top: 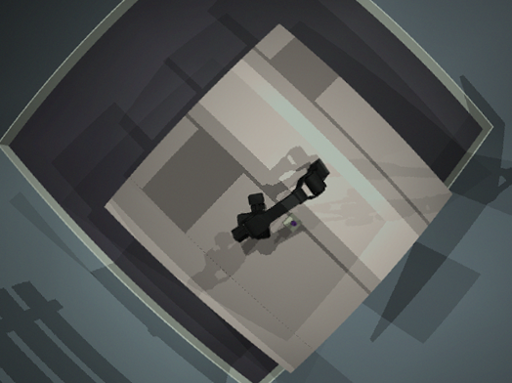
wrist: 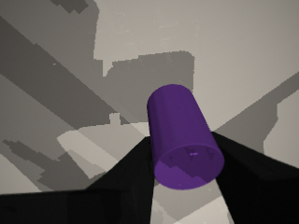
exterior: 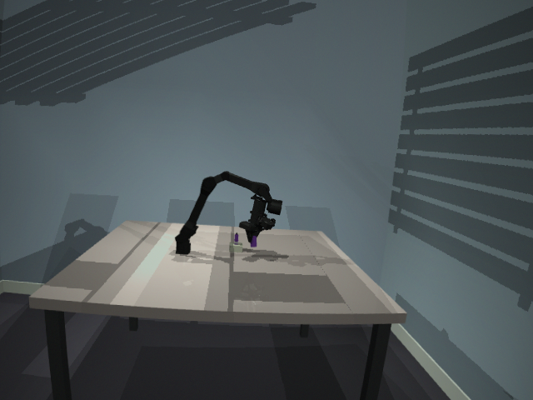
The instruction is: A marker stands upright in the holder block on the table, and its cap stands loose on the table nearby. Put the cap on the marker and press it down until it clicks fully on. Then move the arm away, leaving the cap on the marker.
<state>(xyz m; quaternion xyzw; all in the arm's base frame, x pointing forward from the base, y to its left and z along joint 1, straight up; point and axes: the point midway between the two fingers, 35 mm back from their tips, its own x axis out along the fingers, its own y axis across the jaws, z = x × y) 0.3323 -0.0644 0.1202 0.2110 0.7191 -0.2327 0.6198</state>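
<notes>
Now: gripper tip 7 cm past the pale holder block, 15 cm to the right of it and 7 cm above it. Round my gripper tip: purple cap 1 cm ahead, 1 cm to the right, 1 cm above.
</notes>
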